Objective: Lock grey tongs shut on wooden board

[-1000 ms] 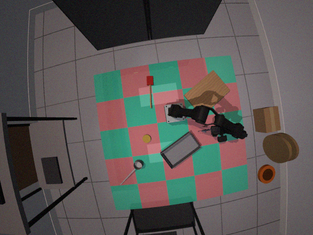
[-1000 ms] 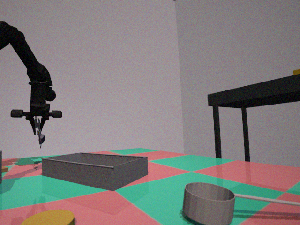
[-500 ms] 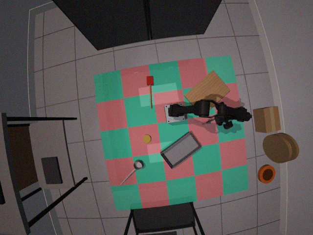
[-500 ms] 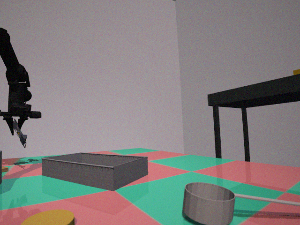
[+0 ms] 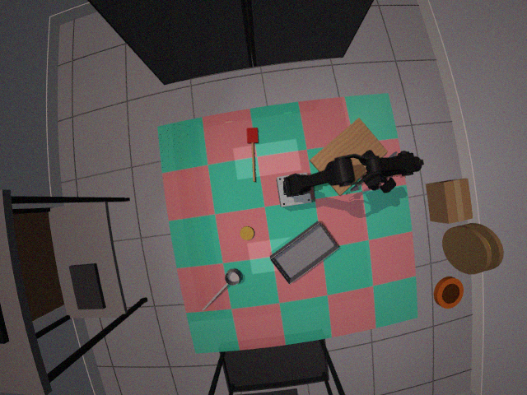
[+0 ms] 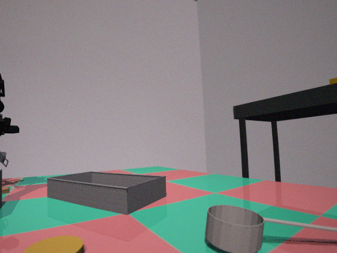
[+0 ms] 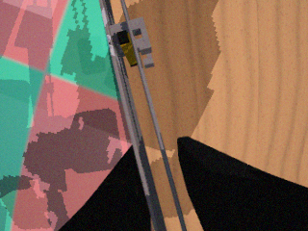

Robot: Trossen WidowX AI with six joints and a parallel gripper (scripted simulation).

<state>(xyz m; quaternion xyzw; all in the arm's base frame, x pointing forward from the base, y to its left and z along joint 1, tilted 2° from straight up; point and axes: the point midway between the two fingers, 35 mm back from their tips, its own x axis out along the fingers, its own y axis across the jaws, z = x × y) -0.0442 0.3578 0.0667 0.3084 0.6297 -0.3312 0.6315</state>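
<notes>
Right now the yellow lock piece is 3 cm ahead of my gripper tip, 3 cm to the right of it and 1 cm above it. Also, from my gripper tip: wooden board 11 cm behind, 2 cm to the right, 12 cm below; yellow disc 26 cm ahead, 57 cm to the right, 12 cm below; grey roasting tin 37 cm ahead, 29 cm to the right, 10 cm below.
</notes>
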